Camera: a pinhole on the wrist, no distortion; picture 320 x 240 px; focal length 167.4 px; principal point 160.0 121.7 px. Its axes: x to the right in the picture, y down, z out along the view. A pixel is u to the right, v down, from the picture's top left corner.
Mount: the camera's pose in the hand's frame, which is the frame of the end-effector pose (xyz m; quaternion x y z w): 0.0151 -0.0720 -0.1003 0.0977 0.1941 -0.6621 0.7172
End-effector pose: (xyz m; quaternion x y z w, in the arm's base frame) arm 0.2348 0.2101 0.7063 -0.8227 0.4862 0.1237 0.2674
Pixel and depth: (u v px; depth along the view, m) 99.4 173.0 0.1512
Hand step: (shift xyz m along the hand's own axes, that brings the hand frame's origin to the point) 0.0808 -0.0773 0.0535
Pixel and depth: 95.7 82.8 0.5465
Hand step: -0.0389 -0.1109 0.4950
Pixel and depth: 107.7 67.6 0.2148
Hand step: -0.0247 -0.1034 0.1297
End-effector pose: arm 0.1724 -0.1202 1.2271 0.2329 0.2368 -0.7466 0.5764
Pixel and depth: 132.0 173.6 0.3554
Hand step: 0.1741 -0.1475 0.2329
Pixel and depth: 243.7 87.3 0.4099
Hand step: 0.0028 -0.4305 0.1972
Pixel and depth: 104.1 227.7 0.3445
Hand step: 0.2764 -0.0812 0.2331
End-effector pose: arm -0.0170 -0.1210 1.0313 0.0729 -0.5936 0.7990 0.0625
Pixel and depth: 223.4 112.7 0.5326
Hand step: 0.0759 -0.4704 0.3031
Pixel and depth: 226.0 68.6 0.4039
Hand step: -0.0436 -0.3910 0.2155
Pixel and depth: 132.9 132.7 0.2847
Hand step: 0.0738 -0.1411 0.1741
